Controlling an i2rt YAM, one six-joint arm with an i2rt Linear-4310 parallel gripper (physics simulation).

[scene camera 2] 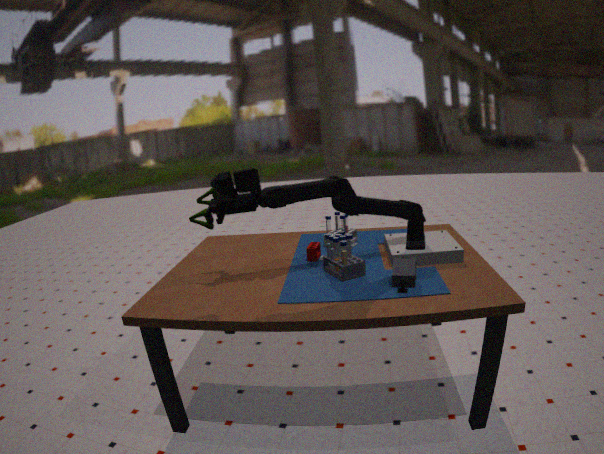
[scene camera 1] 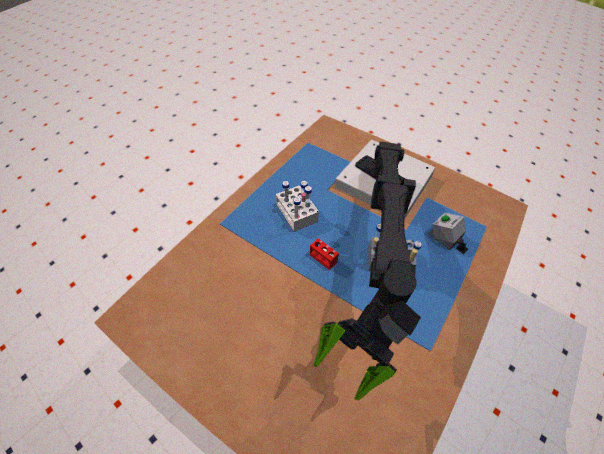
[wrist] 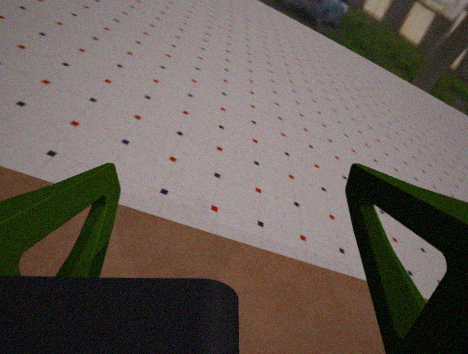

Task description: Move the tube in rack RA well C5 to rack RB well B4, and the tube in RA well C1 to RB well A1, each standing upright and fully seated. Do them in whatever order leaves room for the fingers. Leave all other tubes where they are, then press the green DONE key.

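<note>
My gripper is open and empty, high above the brown table beyond the blue mat, away from both racks. A white rack at the mat's left in scene camera 1 holds several upright blue-capped tubes. A second, grey rack holds several blue-capped tubes; in scene camera 1 the arm hides most of it, though a yellowish tube shows beside the arm. Rack labels and wells are too small to read. The green DONE key sits on a grey box.
A red block with holes stands on the blue mat near the white rack. The arm's white base plate is at the back of the table. The arm passes over the grey rack.
</note>
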